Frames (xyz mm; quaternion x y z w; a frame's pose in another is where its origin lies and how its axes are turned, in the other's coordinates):
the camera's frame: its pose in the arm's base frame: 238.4 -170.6 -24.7 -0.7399 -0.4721 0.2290 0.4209
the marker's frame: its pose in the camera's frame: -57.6 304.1 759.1 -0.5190 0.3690 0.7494 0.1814
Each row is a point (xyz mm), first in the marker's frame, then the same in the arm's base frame.
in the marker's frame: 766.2 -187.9 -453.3
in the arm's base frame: 335.5 -161.7 23.0
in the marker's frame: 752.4 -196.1 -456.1
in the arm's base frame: 336.9 -147.7 14.8
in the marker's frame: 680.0 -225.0 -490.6
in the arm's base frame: 333.1 -65.9 -9.0
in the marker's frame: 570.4 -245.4 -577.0
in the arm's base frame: 308.1 72.9 -11.4
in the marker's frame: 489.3 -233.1 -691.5
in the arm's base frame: 267.7 199.9 34.1
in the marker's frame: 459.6 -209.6 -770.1
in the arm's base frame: 237.8 264.3 84.8
